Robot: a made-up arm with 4 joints.
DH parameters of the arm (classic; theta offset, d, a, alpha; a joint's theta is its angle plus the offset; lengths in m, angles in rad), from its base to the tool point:
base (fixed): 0 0.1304 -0.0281 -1.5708
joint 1: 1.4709 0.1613 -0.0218 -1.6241
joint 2: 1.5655 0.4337 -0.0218 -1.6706
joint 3: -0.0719 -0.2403 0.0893 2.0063
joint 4: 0 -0.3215 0.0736 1.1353
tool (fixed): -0.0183 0.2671 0 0
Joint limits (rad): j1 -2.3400..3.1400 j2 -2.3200..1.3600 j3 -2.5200..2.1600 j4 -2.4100..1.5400
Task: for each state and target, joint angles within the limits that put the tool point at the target. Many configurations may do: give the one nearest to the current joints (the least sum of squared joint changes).
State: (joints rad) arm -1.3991 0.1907 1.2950 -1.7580
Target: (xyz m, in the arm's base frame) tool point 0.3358 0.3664 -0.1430
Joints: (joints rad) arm -1.8215 0.2073 0.6978 -1.6041
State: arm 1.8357 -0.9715 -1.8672 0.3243
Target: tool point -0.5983 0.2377 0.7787
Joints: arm 1.2427 -0.7147 -1.9971 0.4517
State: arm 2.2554 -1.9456 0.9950 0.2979
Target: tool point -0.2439 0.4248 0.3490
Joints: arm 1.8703 -1.3317 0.2667 0.5774
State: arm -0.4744 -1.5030 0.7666 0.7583
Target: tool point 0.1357 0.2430 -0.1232
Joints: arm -0.9103 -0.9773 0.4937 1.0423
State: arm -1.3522 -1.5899 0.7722 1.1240
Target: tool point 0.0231 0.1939 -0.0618
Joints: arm -0.7697 -1.0486 0.7352 1.5400
